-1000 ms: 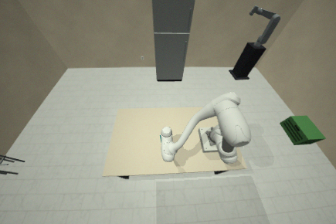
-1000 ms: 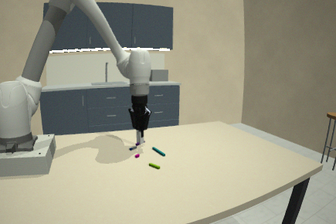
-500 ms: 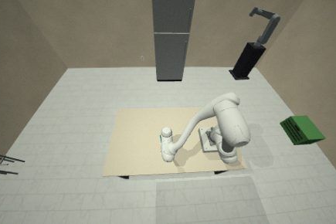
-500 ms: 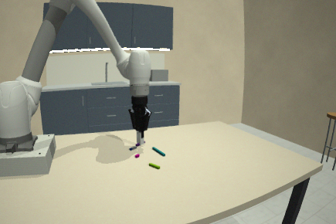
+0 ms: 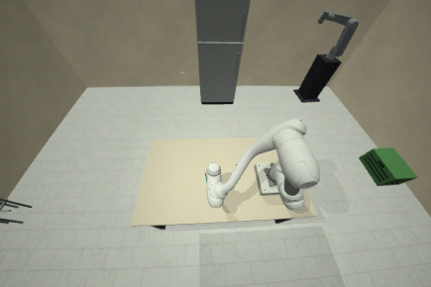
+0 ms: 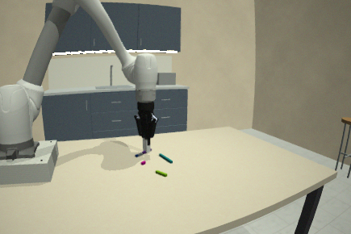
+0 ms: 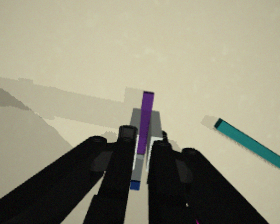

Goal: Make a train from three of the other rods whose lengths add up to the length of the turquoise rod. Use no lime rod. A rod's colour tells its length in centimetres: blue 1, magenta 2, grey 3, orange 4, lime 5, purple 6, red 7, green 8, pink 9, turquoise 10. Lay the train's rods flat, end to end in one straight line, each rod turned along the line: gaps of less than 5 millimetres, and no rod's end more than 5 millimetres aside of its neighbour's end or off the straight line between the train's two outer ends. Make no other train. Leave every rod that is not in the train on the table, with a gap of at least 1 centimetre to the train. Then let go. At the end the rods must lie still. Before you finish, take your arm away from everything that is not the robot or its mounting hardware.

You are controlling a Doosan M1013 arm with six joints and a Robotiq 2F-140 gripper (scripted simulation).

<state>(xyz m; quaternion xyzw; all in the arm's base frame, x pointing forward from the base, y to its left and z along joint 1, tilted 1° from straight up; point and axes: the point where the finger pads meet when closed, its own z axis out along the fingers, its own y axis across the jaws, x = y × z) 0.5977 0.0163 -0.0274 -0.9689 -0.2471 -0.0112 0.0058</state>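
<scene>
Right now the purple rod is 3 cm below my hand. Also, from my hand: turquoise rod: 5 cm ahead, 11 cm to the right, 3 cm below; then small blue rod: 6 cm behind, 3 cm to the right, 3 cm below; then grey rod: 4 cm behind, 2 cm to the right, 3 cm below.
</scene>
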